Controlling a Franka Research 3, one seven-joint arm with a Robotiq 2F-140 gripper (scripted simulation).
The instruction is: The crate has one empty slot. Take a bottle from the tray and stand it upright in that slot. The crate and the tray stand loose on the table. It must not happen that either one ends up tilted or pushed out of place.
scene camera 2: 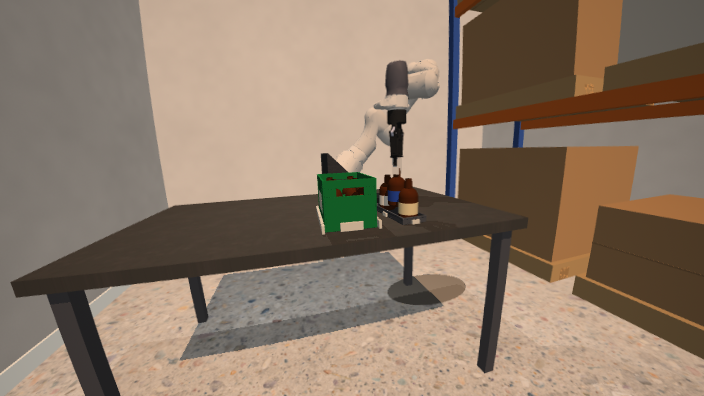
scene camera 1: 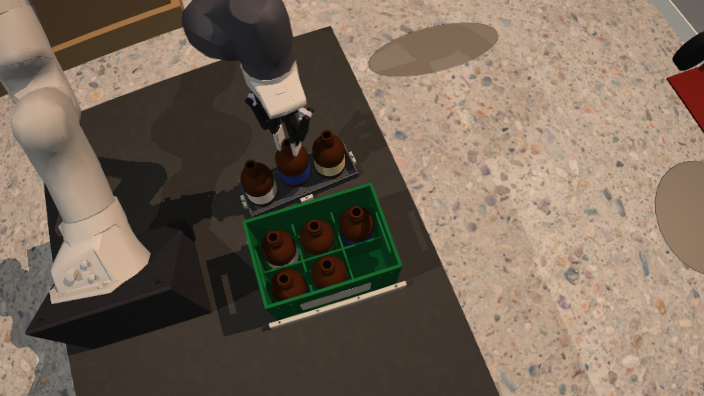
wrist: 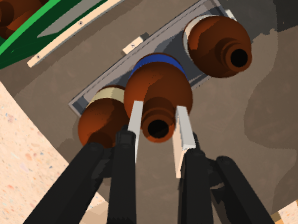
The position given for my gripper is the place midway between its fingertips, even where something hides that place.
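My gripper is in sight of scene camera 1 (scene camera 1: 289, 147), and the wrist view shows my gripper too (wrist: 158, 117).
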